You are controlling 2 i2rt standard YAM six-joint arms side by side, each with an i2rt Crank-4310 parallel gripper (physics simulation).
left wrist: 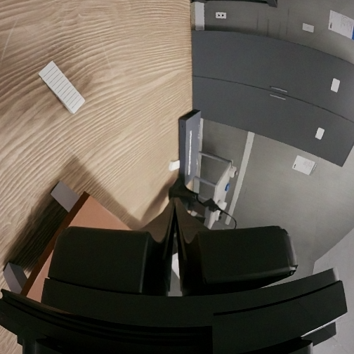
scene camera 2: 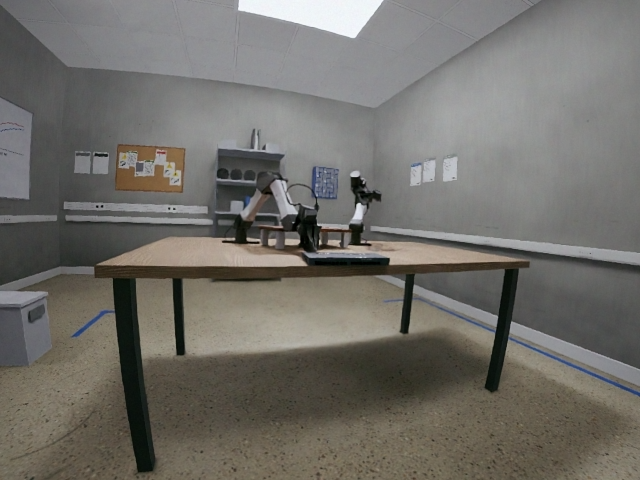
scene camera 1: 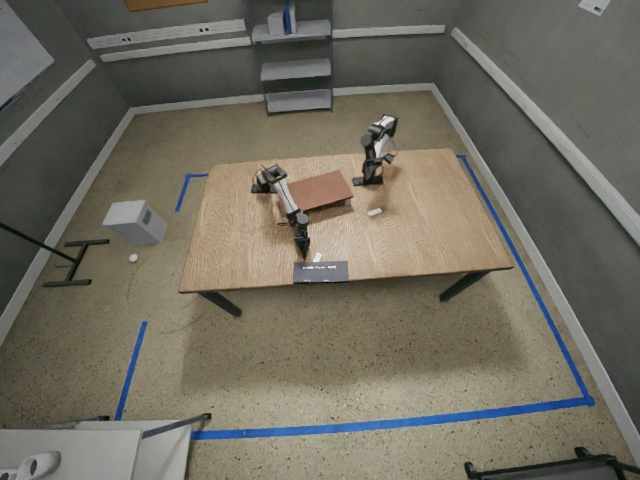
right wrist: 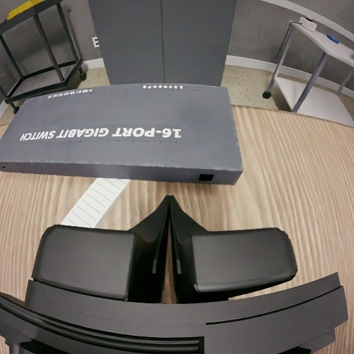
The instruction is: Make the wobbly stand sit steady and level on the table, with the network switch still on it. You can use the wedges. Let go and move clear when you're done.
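Seen in the pictures: left gripper, fingertip midpoint: (scene camera 2: 364, 205) (scene camera 1: 367, 180); right gripper, fingertip midpoint: (scene camera 1: 304, 260); left arm's base, origin of the base link: (scene camera 2: 355, 244); right arm's base, origin of the base link: (scene camera 2: 240, 242) (scene camera 1: 266, 189).
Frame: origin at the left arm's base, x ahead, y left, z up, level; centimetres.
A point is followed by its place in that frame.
Note:
The stand, a brown board (scene camera 1: 320, 191) {x 14.8, y -32.7, z 10.0 cm} (scene camera 2: 336, 228) {x 17.1, y -20.8, z 10.2 cm} (left wrist: 90, 216) on grey legs, is between the arm bases; its exact tilt cannot be told. The dark network switch (scene camera 1: 320, 272) {x 63.8, y -37.1, z 2.9 cm} (scene camera 2: 346, 259) {x 68.7, y -39.3, z 2.2 cm} (left wrist: 189, 145) (right wrist: 200, 112) lies off the stand, at the table's near edge. One white ribbed wedge (scene camera 1: 374, 211) {x 26.4, y -0.9, z 0.7 cm} (left wrist: 62, 87) lies apart on the table. Another wedge (scene camera 1: 317, 256) {x 53.4, y -38.0, z 0.9 cm} (left wrist: 174, 165) (right wrist: 96, 202) lies beside the switch, its far end hidden. My right gripper (scene camera 1: 304, 257) {x 55.1, y -45.0, z 1.4 cm} (scene camera 2: 312, 250) {x 55.1, y -45.0, z 1.4 cm} (right wrist: 169, 197) is shut and empty near them. My left gripper (scene camera 1: 391, 158) (scene camera 2: 377, 196) (left wrist: 174, 200) is shut and empty, raised.
The wooden table (scene camera 1: 439, 222) {x 38.1, y 36.0, z 0.0 cm} (scene camera 2: 155, 255) {x 47.3, y -101.3, z 0.0 cm} bears both arms, with the left arm's base right of the stand and the right arm's base left of it. The right arm crosses over the stand's left end in scene camera 1. A grey box (scene camera 1: 135, 222) stands on the floor.

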